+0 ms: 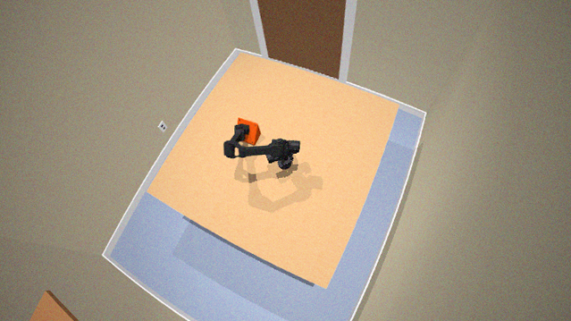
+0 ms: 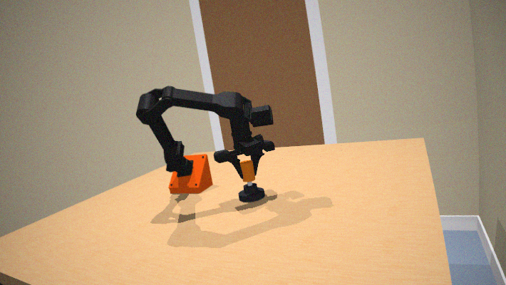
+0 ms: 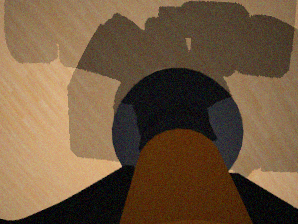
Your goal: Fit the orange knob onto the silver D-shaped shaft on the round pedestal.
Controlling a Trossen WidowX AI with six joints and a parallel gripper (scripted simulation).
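Right now the round pedestal is 4 cm below my gripper tip. From my gripper tip the other things lie so: orange knob 3 cm above.
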